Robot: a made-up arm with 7 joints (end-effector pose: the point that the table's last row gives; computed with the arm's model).
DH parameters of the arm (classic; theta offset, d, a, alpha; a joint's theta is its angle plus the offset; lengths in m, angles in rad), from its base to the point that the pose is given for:
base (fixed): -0.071 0 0 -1.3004
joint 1: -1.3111 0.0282 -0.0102 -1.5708
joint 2: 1.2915 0 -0.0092 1.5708
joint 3: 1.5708 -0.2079 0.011 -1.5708
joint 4: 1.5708 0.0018 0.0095 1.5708
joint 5: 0 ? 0 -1.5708
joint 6: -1.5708 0 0.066 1.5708
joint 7: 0 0 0 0
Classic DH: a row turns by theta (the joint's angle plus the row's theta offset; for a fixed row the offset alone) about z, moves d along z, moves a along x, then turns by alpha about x.
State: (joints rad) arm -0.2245 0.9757 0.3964 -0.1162 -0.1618 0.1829 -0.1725
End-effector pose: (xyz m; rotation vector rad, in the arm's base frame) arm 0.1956 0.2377 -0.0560 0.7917 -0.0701 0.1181
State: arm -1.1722 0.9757 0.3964 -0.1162 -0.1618 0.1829 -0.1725
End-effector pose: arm 0.2159 0.1840 0.1320 0.6057 -1.0193 0.2319
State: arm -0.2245 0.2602 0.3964 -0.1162 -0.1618 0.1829 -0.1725
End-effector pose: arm 0.1858 0.1531 -0.1882 0.0822 0.0251 0.1369
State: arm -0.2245 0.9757 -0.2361 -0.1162 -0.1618 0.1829 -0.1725
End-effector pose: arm 0.1976 0.1679 -0.1572 0.7973 0.2794 -0.4293
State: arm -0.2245 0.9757 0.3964 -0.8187 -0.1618 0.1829 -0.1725
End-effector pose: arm 0.1499 0.1314 -0.0004 0.9454 -0.6650 -0.2590
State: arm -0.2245 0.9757 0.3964 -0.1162 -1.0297 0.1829 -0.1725
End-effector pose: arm 0.1975 0.2284 -0.0595 -0.0373 -0.1808 -0.1191
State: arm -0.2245 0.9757 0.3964 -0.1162 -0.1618 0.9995 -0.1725
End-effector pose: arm 0.1766 0.2679 -0.0945 0.5585 0.6759 0.4186
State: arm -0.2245 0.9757 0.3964 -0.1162 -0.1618 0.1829 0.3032
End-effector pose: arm 0.1956 0.2377 -0.0560 0.7634 -0.2582 0.5682
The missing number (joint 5, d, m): 0.1205
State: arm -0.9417 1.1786 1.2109 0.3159 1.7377 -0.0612 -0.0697
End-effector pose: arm 0.1010 0.3344 0.1066 1.6356 0.3225 1.7305
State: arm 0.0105 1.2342 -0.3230 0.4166 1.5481 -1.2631 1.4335
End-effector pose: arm 0.0594 0.2567 -0.2007 1.0838 -0.6792 -1.0383
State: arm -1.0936 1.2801 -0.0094 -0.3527 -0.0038 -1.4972 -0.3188
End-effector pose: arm 0.1269 0.1039 0.0720 1.6103 -2.2656 -1.1140
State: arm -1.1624 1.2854 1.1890 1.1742 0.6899 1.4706 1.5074
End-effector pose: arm 0.1361 0.3538 -0.0413 0.4026 1.6554 2.4368
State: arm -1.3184 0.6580 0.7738 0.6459 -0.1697 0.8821 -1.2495
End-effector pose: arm 0.3257 0.2220 -0.0177 -0.5060 -0.1455 -0.8230
